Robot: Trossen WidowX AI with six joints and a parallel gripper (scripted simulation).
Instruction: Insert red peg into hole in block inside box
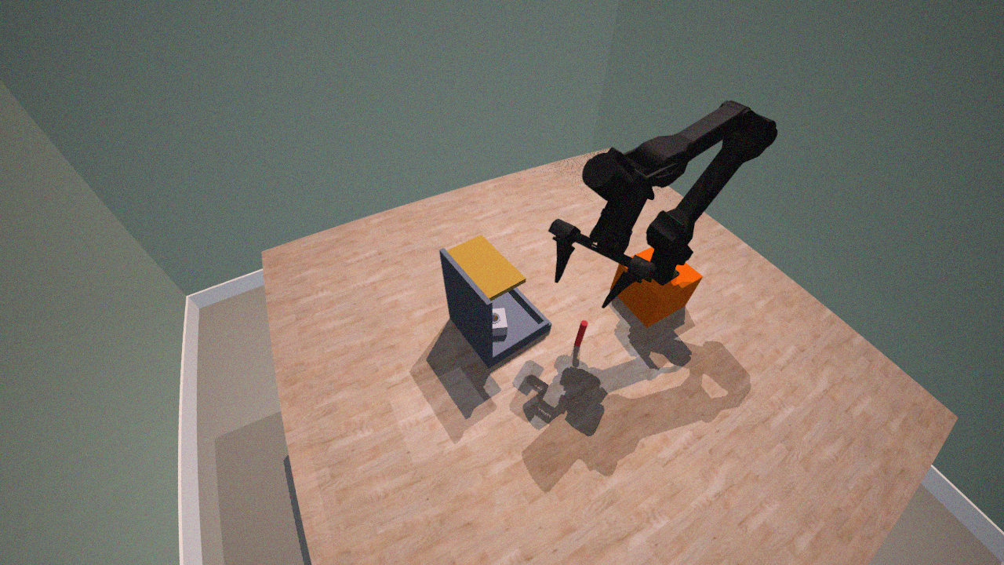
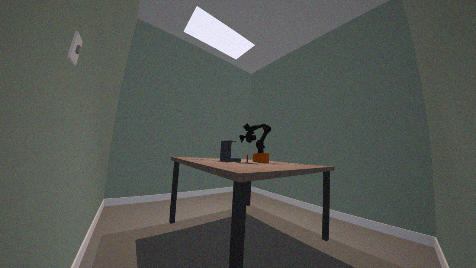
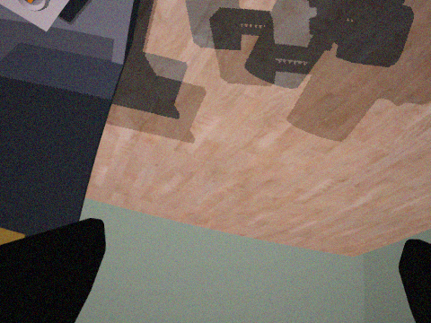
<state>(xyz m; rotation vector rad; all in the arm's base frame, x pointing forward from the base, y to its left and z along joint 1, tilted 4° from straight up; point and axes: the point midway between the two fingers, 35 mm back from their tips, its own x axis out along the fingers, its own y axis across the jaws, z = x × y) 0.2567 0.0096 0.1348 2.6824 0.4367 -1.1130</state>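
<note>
Now: gripper tip 5 cm past the red peg, 1 cm to the left of it and 17 cm above it. The rest, counted from my gripper tip: yellow roof (10 cm ahead, 14 cm to the right).
</note>
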